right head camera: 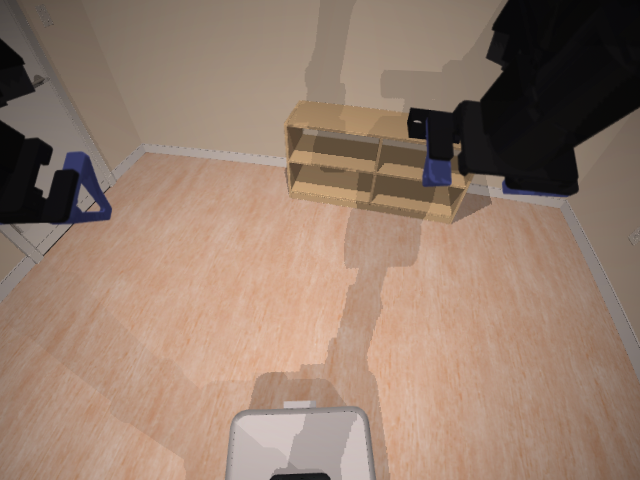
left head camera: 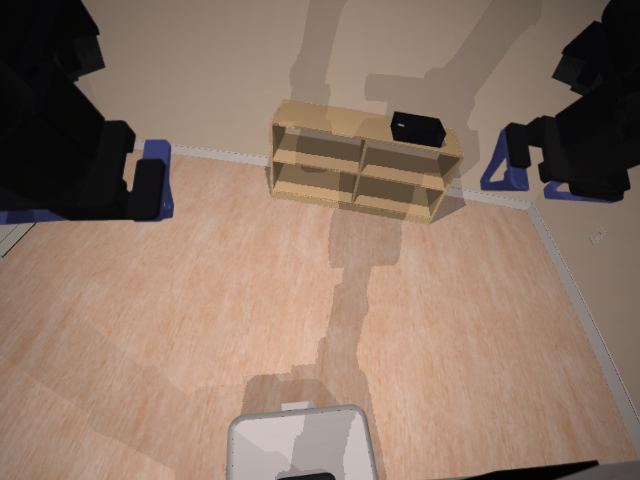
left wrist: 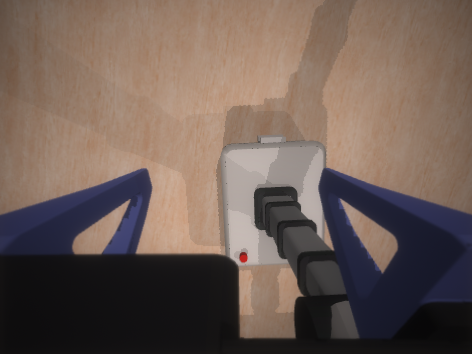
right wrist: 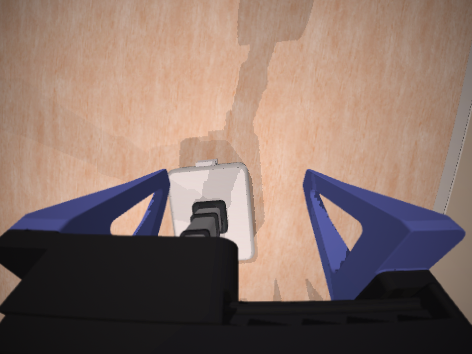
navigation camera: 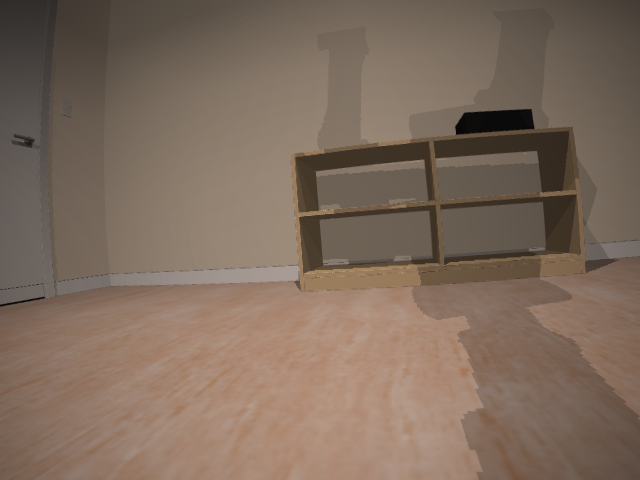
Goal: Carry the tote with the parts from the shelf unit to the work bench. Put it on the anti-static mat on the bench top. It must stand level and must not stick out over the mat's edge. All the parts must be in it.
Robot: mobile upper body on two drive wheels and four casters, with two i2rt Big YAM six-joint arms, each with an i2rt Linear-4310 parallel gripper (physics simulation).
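Places are measured from the left arm's base along level axes (x ahead, y left, z up), in millimetres.
Pixels of known places: left gripper, fingertip midpoint: (right head camera: 72, 215) (left head camera: 124, 212) (left wrist: 235, 177); right gripper, fingertip midpoint: (right head camera: 464, 184) (left head camera: 514, 189) (right wrist: 236, 176).
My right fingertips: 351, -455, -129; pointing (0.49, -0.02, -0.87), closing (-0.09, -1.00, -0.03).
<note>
Behind a point stands the place of what it marks, as x, y, z.
A black box-shaped tote (left head camera: 417, 130) {1623, -1007, -711} (right head camera: 417, 124) {1641, -916, -711} (navigation camera: 496, 121) {1620, -1018, -747} stands on top of the wooden shelf unit (left head camera: 330, 114) {1955, -539, -800} (right head camera: 346, 114) {1944, -544, -800} (navigation camera: 361, 280) {1753, -399, -1373}, near its right end. Its inside is too dark and far off to tell what parts are in it. In the right head camera, my right gripper covers part of the tote, but the navigation camera shows no gripper at it. My left gripper (left wrist: 235, 177) {329, -9, -143} is open and empty, with floor and my own base below it. My right gripper (right wrist: 236, 176) {351, -455, -129} is open and empty too, high above the floor. The work bench and the mat do not show.
The shelf unit stands across the floor against the far wall, with four open compartments. My base (left head camera: 263, 439) {229, -93, -1150} (right head camera: 258, 439) {215, -76, -1150} is at the bottom of both head views. A door (navigation camera: 20, 217) {1928, 1425, -936} is at the far left. A side wall runs along the right.
</note>
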